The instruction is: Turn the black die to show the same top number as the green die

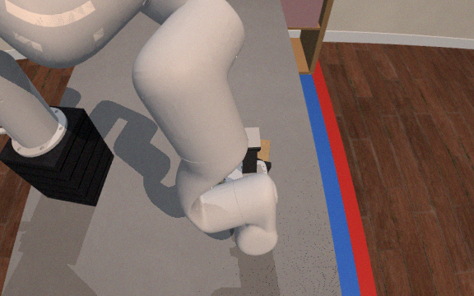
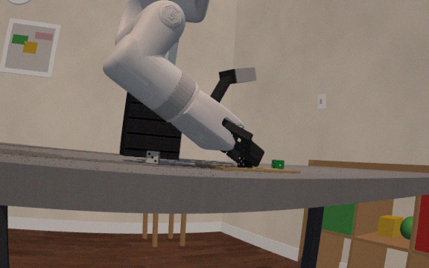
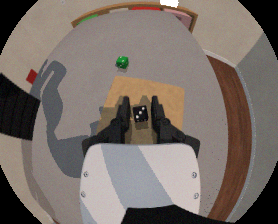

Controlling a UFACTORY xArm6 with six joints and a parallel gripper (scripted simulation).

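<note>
Right now the black die is 1 cm below my hand. Round my hand: tan mat: 3 cm below; green die: 11 cm to the left, 5 cm behind, 2 cm below; white die: 16 cm to the right, 2 cm below, 2 cm behind.
</note>
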